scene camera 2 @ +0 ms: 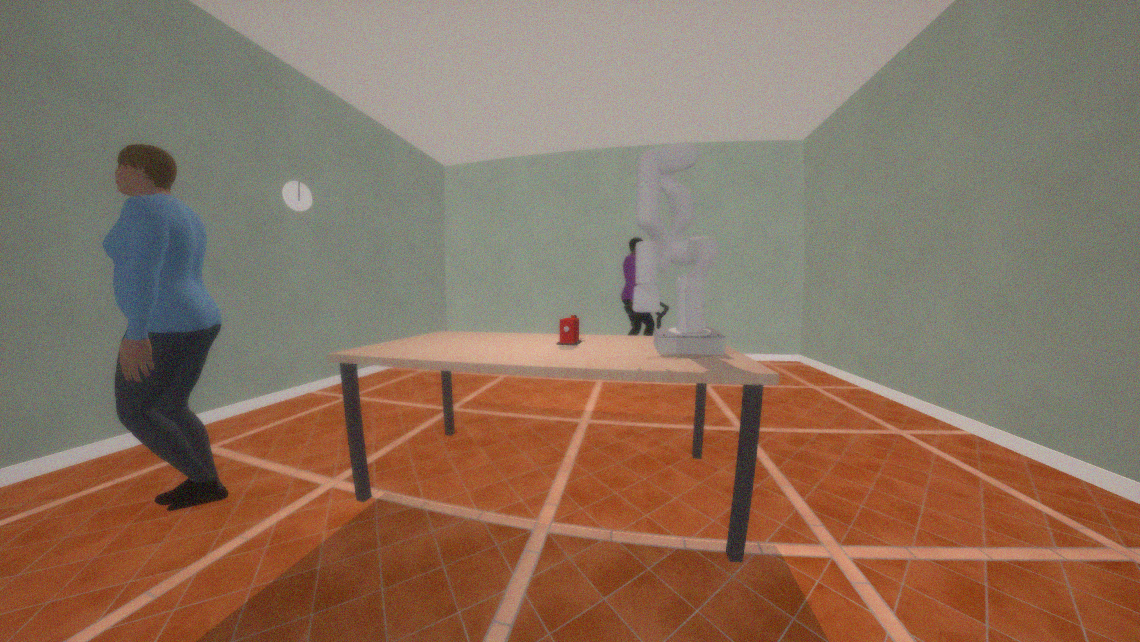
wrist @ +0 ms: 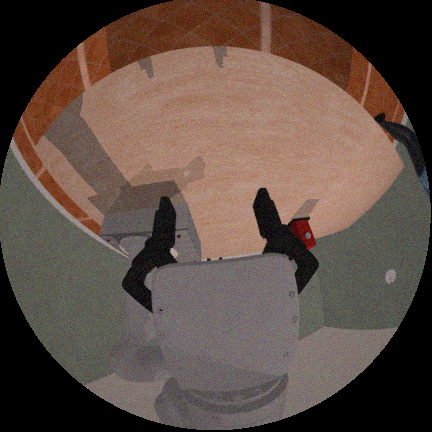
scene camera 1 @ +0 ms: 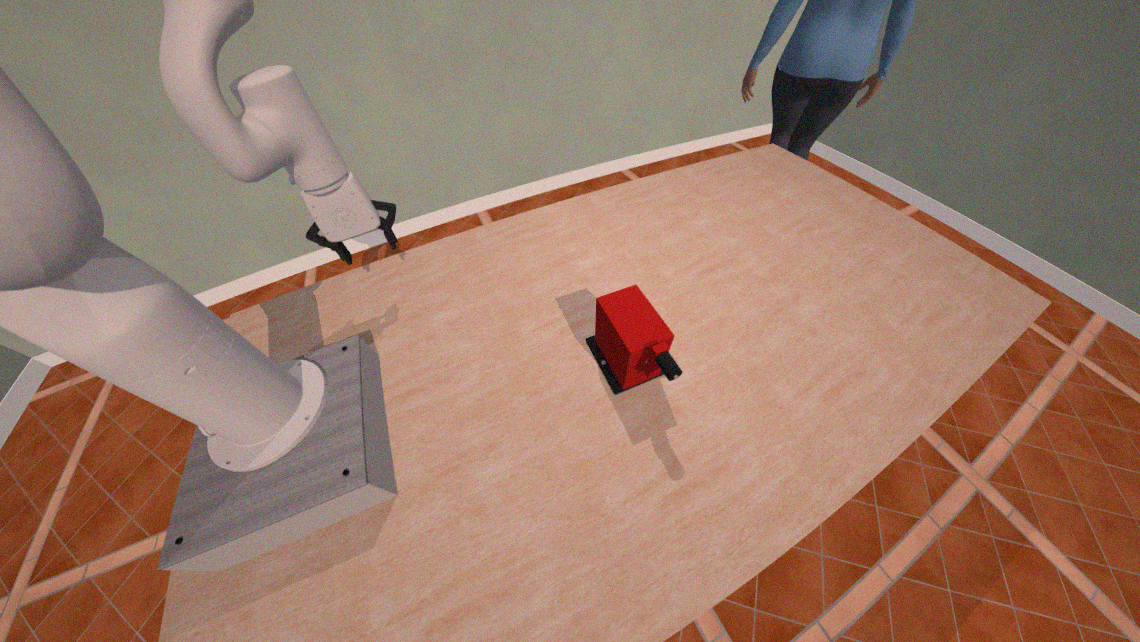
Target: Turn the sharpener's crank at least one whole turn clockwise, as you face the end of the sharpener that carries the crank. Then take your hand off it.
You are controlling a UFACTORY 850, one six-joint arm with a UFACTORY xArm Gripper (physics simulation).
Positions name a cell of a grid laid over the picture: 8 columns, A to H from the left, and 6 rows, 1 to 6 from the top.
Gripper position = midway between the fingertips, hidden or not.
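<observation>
My gripper (scene camera 1: C3) is in sight, and scene camera 2 (scene camera 2: E4) has my gripper too, as does the wrist view (wrist: D3). I also see a red pencil sharpener (scene camera 1: E4).
</observation>
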